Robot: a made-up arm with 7 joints.
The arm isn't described. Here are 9 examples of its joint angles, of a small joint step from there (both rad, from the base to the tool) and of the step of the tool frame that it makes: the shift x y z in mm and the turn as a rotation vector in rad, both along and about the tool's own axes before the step.
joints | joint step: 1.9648 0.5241 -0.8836 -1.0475 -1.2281 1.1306 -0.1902 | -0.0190 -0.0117 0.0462 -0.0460 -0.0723 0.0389 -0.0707
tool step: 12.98 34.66 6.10 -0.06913 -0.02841 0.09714
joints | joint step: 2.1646 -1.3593 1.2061 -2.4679 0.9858 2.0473 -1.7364 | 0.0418 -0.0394 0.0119 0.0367 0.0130 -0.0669 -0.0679
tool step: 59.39 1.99 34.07 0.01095 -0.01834 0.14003
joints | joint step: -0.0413 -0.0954 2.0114 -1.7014 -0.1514 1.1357 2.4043 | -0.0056 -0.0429 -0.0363 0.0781 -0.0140 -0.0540 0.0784
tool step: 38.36 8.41 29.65 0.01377 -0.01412 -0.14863
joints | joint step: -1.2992 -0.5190 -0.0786 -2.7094 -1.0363 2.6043 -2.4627 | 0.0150 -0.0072 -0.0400 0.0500 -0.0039 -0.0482 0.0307
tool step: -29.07 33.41 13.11 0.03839 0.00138 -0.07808
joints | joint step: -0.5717 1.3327 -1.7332 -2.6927 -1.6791 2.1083 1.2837 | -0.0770 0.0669 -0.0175 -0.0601 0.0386 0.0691 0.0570
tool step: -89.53 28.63 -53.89 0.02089 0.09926 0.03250
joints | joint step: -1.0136 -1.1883 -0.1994 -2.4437 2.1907 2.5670 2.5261 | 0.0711 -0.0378 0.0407 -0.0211 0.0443 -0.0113 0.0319
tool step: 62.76 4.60 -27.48 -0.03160 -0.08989 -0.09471
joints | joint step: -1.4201 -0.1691 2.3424 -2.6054 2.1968 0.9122 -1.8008 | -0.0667 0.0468 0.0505 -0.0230 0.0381 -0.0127 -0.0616
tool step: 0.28 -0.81 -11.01 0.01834 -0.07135 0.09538
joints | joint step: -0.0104 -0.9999 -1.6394 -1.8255 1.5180 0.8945 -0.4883 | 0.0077 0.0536 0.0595 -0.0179 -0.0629 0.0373 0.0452
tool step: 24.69 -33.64 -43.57 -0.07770 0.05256 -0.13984
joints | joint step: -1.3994 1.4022 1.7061 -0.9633 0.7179 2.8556 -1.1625 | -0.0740 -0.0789 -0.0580 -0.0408 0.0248 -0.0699 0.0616
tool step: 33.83 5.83 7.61 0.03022 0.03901 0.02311
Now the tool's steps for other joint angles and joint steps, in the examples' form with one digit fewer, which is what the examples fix.
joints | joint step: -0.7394 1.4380 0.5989 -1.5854 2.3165 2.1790 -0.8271 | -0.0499 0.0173 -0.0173 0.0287 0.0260 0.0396 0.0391
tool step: 28.6 32.2 8.4 0.0418 -0.0839 -0.0465
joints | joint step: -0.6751 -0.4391 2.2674 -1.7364 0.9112 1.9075 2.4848 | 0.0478 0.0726 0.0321 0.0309 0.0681 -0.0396 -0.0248
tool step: -31.1 -89.4 8.3 -0.1357 0.0416 0.1107
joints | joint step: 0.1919 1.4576 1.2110 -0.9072 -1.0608 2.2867 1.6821 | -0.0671 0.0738 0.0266 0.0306 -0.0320 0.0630 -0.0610
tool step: 80.8 -20.1 -5.4 0.0602 -0.0104 -0.0337
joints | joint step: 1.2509 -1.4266 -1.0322 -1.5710 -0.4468 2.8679 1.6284 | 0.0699 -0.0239 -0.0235 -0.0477 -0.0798 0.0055 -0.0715
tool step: -5.2 -71.5 -47.6 -0.0856 0.0238 0.1034
